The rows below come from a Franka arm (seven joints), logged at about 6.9 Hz.
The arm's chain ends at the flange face. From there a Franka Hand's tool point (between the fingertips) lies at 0.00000 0.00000 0.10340 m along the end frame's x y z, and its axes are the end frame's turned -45 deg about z.
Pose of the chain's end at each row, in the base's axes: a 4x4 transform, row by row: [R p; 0 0 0 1], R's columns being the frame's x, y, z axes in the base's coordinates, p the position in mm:
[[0.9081 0.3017 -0.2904 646.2], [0.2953 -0.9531 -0.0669 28.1], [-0.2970 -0.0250 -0.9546 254.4], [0 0 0 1]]
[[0.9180 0.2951 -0.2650 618.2], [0.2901 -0.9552 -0.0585 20.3], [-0.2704 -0.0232 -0.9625 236.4], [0 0 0 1]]
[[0.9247 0.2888 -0.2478 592.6], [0.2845 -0.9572 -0.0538 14.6], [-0.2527 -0.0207 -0.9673 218.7], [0 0 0 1]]
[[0.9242 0.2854 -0.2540 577.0], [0.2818 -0.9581 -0.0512 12.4], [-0.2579 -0.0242 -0.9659 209.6], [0 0 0 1]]
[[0.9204 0.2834 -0.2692 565.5], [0.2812 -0.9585 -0.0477 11.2], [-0.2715 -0.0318 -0.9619 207.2], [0 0 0 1]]
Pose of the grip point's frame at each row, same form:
[[0.4288 0.8555 -0.2904 616.2], [0.8828 -0.4651 -0.0669 21.2], [-0.1923 -0.2277 -0.9546 155.7], [0 0 0 1]]
[[0.4405 0.8578 -0.2650 590.8], [0.8806 -0.4703 -0.0585 14.3], [-0.1748 -0.2076 -0.9625 136.9], [0 0 0 1]]
[[0.4496 0.8581 -0.2478 567.0], [0.8780 -0.4757 -0.0538 9.0], [-0.1640 -0.1933 -0.9673 118.7], [0 0 0 1]]
[[0.4517 0.8553 -0.2540 550.7], [0.8767 -0.4782 -0.0512 7.1], [-0.1653 -0.1995 -0.9659 109.7], [0 0 0 1]]
[[0.4504 0.8512 -0.2692 537.7], [0.8766 -0.4789 -0.0477 6.3], [-0.1695 -0.2145 -0.9619 107.7], [0 0 0 1]]

